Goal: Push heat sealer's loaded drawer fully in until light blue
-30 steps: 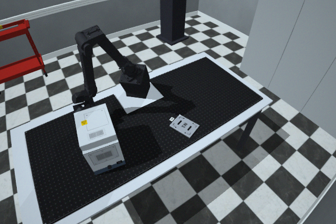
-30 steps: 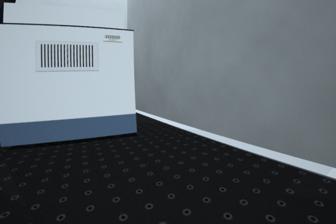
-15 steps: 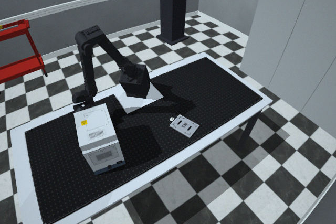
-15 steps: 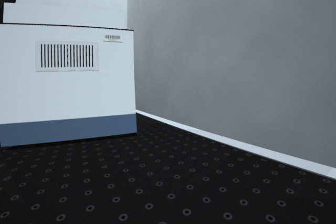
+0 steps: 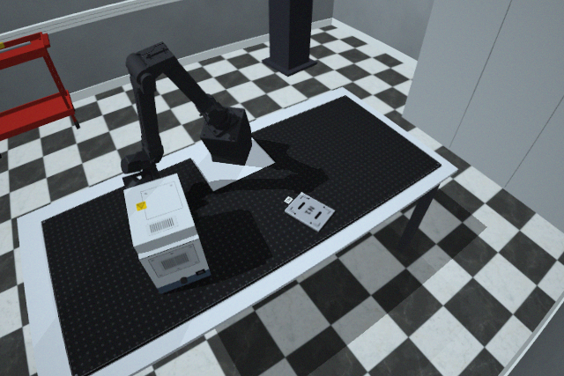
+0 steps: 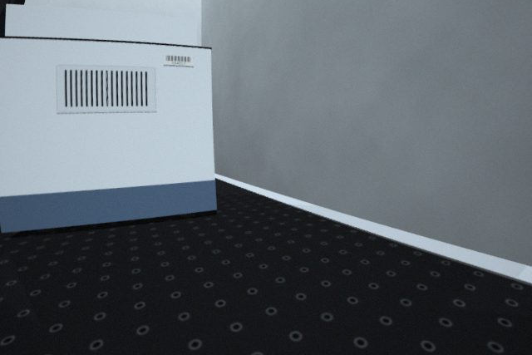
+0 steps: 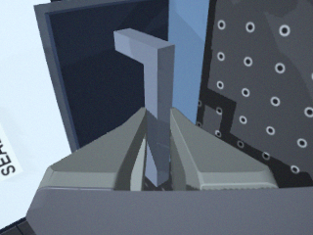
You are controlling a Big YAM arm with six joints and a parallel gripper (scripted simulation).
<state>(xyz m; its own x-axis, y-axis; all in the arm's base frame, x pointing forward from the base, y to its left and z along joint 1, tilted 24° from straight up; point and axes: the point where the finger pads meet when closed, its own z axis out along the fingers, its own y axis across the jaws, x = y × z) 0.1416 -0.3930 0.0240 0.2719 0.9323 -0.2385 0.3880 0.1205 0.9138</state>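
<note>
Right now the dark blue drawer is 100 mm ahead of my hand, 30 mm to the right of it and 10 mm below it. The rest, counted from my hand: tiny tag 250 mm ahead, 440 mm to the left, 90 mm below.
</note>
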